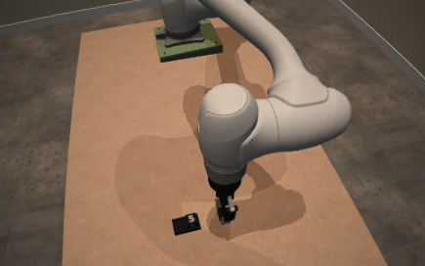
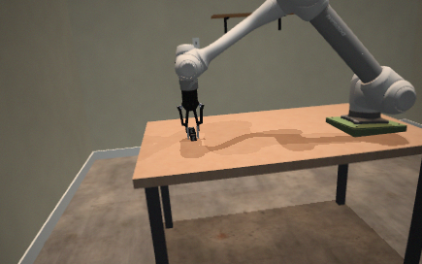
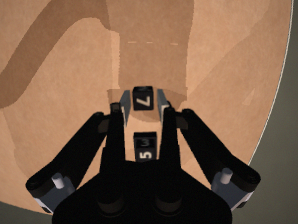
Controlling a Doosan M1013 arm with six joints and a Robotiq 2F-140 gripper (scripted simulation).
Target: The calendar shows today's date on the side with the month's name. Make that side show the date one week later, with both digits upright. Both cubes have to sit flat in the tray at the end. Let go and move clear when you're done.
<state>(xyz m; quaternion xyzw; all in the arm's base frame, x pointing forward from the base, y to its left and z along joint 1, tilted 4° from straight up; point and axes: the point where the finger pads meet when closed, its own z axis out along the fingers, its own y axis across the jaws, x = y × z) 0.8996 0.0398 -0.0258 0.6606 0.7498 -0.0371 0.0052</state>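
My hand is 3 cm above the black cube.
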